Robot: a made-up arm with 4 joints. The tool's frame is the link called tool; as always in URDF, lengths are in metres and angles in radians.
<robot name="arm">
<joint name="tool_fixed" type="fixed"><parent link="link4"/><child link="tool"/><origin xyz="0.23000 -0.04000 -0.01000" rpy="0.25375 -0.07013 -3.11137"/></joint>
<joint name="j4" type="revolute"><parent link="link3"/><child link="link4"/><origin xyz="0.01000 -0.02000 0.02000" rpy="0.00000 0.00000 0.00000"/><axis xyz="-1 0 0"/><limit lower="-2.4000" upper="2.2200" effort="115" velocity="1.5"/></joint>
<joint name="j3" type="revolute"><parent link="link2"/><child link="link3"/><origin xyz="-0.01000 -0.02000 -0.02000" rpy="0.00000 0.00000 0.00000"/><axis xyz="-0.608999 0.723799 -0.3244"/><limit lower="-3.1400" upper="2.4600" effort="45" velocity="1.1"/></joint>
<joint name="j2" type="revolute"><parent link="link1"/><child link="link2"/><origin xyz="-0.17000 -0.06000 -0.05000" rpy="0.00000 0.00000 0.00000"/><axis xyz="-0.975 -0.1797 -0.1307"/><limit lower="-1.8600" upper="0.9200" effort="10" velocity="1.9"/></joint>
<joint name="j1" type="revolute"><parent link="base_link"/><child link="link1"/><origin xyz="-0.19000 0.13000 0.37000" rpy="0.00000 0.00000 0.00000"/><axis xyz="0 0 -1"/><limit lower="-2.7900" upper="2.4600" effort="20" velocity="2.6"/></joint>
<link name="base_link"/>
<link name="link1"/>
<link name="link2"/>
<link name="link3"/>
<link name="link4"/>
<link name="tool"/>
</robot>
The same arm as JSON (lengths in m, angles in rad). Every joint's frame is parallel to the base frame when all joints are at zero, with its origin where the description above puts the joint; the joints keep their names.
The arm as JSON. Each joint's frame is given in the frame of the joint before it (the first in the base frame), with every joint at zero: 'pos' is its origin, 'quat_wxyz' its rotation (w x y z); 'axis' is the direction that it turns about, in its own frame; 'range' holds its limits. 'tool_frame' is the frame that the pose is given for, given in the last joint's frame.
{
  "length_unit": "m",
  "angle_unit": "rad",
  "joints": [
    {
      "joint": "j1",
      "pos": [
        -0.19,
        0.13,
        0.37
      ],
      "quat_wxyz": [
        1.0,
        0.0,
        0.0,
        0.0
      ],
      "axis": [
        0.0,
        0.0,
        -1.0
      ],
      "range": [
        -2.79,
        2.46
      ]
    },
    {
      "joint": "j2",
      "pos": [
        -0.17,
        -0.06,
        -0.05
      ],
      "quat_wxyz": [
        1.0,
        0.0,
        0.0,
        0.0
      ],
      "axis": [
        -0.975,
        -0.1797,
        -0.1307
      ],
      "range": [
        -1.86,
        0.92
      ]
    },
    {
      "joint": "j3",
      "pos": [
        -0.01,
        -0.02,
        -0.02
      ],
      "quat_wxyz": [
        1.0,
        0.0,
        0.0,
        0.0
      ],
      "axis": [
        -0.608999,
        0.723799,
        -0.3244
      ],
      "range": [
        -3.14,
        2.46
      ]
    },
    {
      "joint": "j4",
      "pos": [
        0.01,
        -0.02,
        0.02
      ],
      "quat_wxyz": [
        1.0,
        0.0,
        0.0,
        0.0
      ],
      "axis": [
        -1.0,
        0.0,
        0.0
      ],
      "range": [
        -2.4,
        2.22
      ]
    }
  ],
  "tool_frame": {
    "pos": [
      0.23,
      -0.04,
      -0.01
    ],
    "quat_wxyz": [
      0.019416,
      -0.032861,
      -0.126968,
      -0.991172
    ]
  }
}

